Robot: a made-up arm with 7 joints. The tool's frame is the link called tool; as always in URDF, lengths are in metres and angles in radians. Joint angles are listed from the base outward.
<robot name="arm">
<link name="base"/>
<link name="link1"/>
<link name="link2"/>
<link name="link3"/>
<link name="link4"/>
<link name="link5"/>
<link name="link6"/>
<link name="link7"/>
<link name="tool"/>
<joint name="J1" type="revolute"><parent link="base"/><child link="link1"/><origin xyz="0.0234 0.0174 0.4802" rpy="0 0 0"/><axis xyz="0 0 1"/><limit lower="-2.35" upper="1.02"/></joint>
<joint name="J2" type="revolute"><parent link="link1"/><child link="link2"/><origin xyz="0.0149 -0.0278 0.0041" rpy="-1.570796 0 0"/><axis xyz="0 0 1"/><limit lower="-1.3" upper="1.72"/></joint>
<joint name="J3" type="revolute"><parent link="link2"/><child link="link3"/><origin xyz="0.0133 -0.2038 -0.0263" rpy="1.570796 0 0"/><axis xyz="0 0 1"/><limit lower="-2.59" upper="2.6"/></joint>
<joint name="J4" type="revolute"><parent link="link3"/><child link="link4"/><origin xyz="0.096 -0.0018 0.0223" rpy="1.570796 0 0"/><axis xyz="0 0 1"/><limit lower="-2.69" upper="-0.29"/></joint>
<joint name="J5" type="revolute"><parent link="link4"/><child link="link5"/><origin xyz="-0.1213 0.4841 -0.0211" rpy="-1.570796 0 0"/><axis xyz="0 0 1"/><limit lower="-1.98" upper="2.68"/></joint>
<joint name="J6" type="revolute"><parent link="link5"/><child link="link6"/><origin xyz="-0.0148 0.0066 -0.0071" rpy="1.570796 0 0"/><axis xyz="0 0 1"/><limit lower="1.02" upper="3.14"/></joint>
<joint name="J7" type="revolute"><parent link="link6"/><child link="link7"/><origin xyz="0.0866 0.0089 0.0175" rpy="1.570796 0 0"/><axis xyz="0 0 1"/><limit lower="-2.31" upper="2.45"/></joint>
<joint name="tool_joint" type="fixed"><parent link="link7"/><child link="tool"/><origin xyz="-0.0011 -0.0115 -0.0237" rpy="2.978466 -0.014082 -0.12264"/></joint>
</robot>
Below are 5 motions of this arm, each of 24 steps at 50 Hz.
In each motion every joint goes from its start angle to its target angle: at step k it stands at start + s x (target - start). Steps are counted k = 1, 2, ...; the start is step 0. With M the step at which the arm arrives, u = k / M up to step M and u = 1 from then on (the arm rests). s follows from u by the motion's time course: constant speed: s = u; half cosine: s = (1 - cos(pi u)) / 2; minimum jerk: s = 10 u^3 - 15 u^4 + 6 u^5.
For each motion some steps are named. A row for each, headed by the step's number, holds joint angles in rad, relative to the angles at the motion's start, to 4 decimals.
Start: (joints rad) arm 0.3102 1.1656 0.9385 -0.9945 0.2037 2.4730 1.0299
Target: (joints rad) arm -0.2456 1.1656 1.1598 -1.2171 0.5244 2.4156 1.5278
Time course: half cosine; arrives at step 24
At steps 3, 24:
3: -0.0212 0.0000 0.0084 -0.0085 0.0122 -0.0022 0.0190
24: -0.5558 0.0000 0.2213 -0.2226 0.3207 -0.0574 0.4979

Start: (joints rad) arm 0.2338 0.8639 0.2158 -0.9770 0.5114 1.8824 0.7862
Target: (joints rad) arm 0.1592 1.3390 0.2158 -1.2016 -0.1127 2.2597 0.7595
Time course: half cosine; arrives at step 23
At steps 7, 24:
7: -0.0158 0.1006 0.0000 -0.0475 -0.1321 0.0799 -0.0057
24: -0.0746 0.4751 0.0000 -0.2246 -0.6241 0.3773 -0.0267

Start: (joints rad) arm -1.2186 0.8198 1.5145 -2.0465 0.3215 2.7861 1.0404
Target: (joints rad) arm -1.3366 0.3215 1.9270 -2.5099 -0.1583 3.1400 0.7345
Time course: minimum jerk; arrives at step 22
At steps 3, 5, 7, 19, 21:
3: -0.0024 -0.0102 0.0084 -0.0095 -0.0098 0.0072 -0.0063
5: -0.0096 -0.0404 0.0334 -0.0375 -0.0389 0.0287 -0.0248
7: -0.0222 -0.0937 0.0775 -0.0871 -0.0902 0.0665 -0.0575
19: -0.1156 -0.4881 0.4041 -0.4539 -0.4700 0.3467 -0.2996
21: -0.1179 -0.4979 0.4121 -0.4630 -0.4794 0.3536 -0.3056

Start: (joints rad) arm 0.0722 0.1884 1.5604 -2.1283 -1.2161 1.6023 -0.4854
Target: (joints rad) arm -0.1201 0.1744 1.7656 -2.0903 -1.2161 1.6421 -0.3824
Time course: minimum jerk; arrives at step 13
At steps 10, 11, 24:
10: -0.1761 -0.0128 0.1879 0.0348 0.0000 0.0364 0.0943
11: -0.1868 -0.0136 0.1993 0.0369 0.0000 0.0387 0.1001
24: -0.1923 -0.0140 0.2052 0.0380 0.0000 0.0398 0.1030

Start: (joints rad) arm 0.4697 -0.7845 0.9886 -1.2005 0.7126 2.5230 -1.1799
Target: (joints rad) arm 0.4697 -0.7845 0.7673 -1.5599 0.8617 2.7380 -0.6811
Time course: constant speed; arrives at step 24
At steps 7, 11, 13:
7: 0.0000 0.0000 -0.0645 -0.1048 0.0435 0.0627 0.1455
11: 0.0000 0.0000 -0.1014 -0.1647 0.0683 0.0985 0.2286
13: 0.0000 0.0000 -0.1199 -0.1947 0.0808 0.1165 0.2702

